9 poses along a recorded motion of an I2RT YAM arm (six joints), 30 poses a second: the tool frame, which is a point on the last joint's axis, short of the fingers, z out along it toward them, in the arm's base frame.
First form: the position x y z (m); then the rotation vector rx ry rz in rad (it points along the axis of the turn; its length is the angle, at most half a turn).
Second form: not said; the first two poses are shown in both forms.
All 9 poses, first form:
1: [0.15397, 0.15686, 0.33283, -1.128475, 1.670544, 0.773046]
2: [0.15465, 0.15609, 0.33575, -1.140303, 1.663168, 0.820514]
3: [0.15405, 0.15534, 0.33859, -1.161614, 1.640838, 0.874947]
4: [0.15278, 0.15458, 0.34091, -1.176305, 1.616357, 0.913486]
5: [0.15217, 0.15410, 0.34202, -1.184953, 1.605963, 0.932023]
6: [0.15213, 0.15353, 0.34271, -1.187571, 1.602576, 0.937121]
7: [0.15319, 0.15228, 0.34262, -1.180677, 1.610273, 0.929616]
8: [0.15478, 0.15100, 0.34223, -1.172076, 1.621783, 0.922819]
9: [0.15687, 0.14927, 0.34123, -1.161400, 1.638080, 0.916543]
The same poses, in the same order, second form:
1: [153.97, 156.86, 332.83, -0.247, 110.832, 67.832]
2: [154.65, 156.09, 335.75, 1.317, 110.294, 70.188]
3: [154.05, 155.34, 338.59, 2.546, 109.296, 73.139]
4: [152.78, 154.58, 340.91, 3.117, 108.222, 75.207]
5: [152.17, 154.10, 342.02, 3.411, 107.812, 76.254]
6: [152.13, 153.53, 342.71, 3.471, 107.685, 76.551]
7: [153.19, 152.28, 342.62, 3.506, 107.891, 76.005]
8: [154.78, 151.00, 342.23, 3.715, 108.195, 75.427]
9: [156.87, 149.27, 341.23, 4.126, 108.632, 74.800]
